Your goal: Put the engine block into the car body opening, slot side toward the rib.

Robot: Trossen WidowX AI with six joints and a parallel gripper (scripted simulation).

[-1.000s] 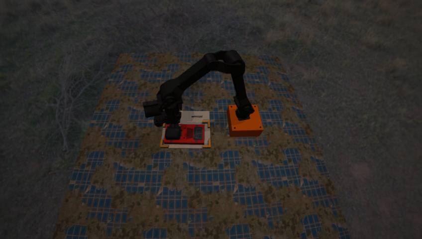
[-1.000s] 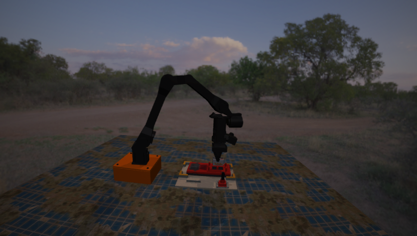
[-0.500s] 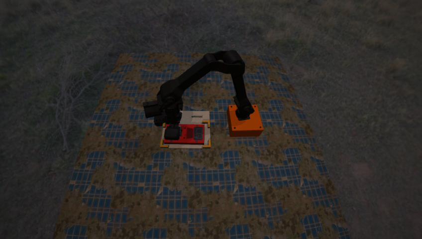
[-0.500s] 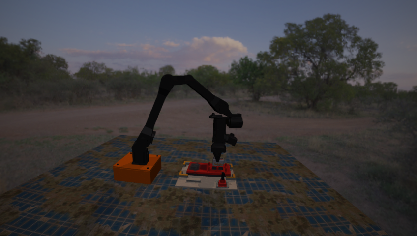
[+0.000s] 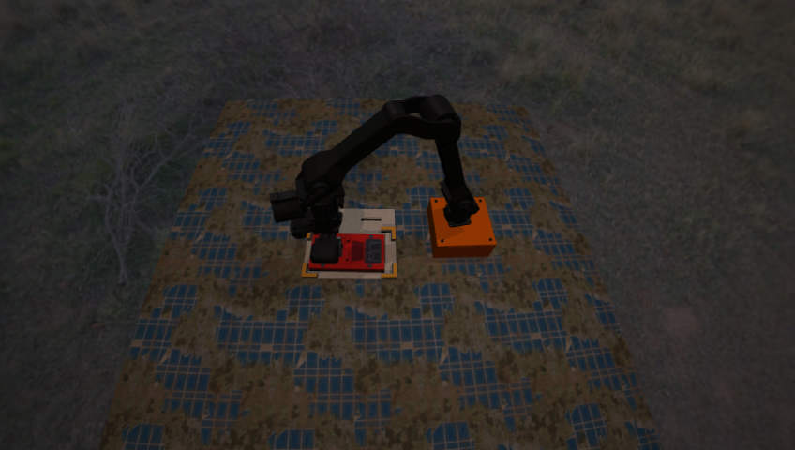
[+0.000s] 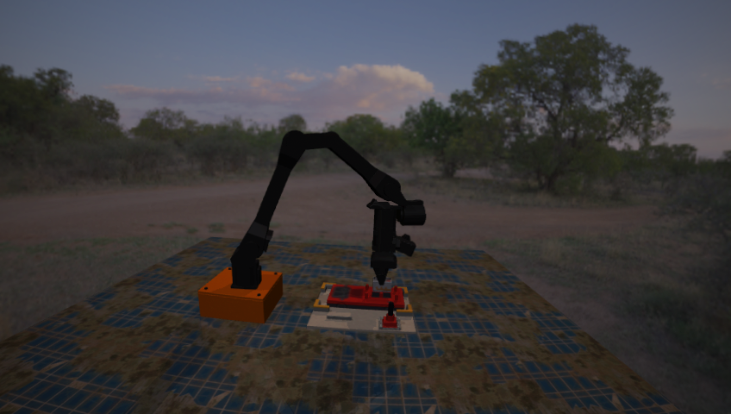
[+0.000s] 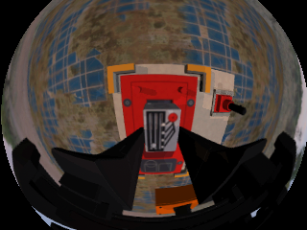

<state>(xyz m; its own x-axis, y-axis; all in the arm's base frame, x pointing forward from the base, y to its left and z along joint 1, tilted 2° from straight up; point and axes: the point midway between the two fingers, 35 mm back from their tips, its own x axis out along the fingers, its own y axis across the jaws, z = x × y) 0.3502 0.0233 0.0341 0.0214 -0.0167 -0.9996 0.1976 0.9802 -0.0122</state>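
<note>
The grey engine block is 1 cm below my gripper tip.
</note>
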